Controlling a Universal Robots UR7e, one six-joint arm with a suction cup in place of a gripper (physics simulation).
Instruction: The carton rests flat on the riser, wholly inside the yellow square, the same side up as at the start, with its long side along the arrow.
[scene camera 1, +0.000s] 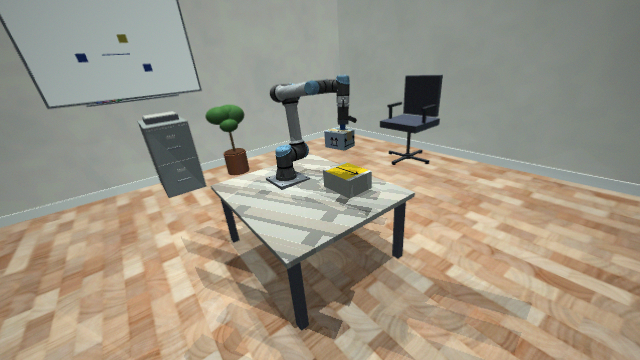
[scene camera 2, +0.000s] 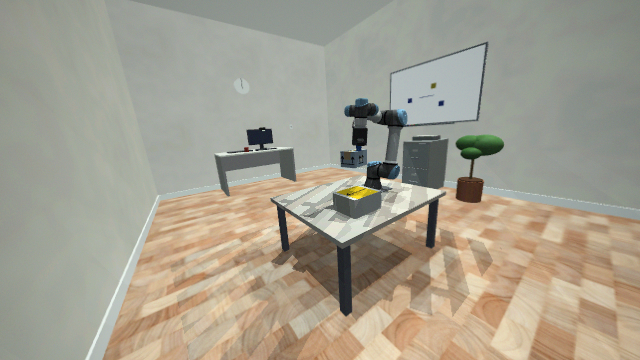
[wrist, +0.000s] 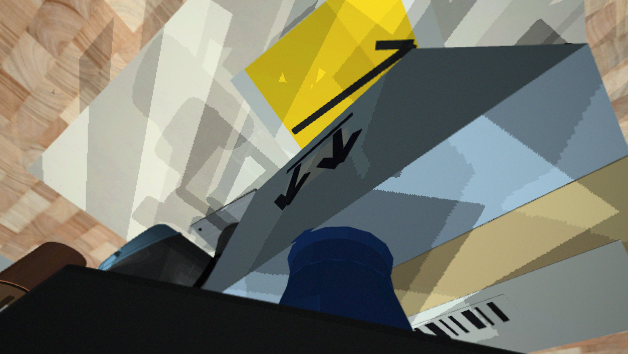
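A blue-grey carton (scene camera 1: 336, 141) (scene camera 2: 351, 160) (wrist: 425, 200) with tan tape, a barcode label and black arrows on its sides hangs upright from my suction cup (scene camera 1: 342, 127) (scene camera 2: 358, 148) (wrist: 342, 270), which is on its top face. The side arrows point up in both scene views. The carton is in the air, apart from the riser and higher than it. The grey riser (scene camera 1: 345, 186) (scene camera 2: 356, 206) stands on the table. Its top bears the yellow square (scene camera 1: 345, 169) (scene camera 2: 364, 190) (wrist: 320, 75) with a black arrow. In the wrist view the carton hides part of the square.
The table (scene camera 1: 270, 220) (scene camera 2: 345, 231) (wrist: 65, 165) also carries the arm's base (scene camera 1: 286, 175) (scene camera 2: 373, 181) behind the riser. An office chair (scene camera 1: 410, 120), a potted plant (scene camera 1: 236, 161) (scene camera 2: 470, 189) and a filing cabinet (scene camera 1: 172, 157) (scene camera 2: 425, 160) stand on the floor beyond the table.
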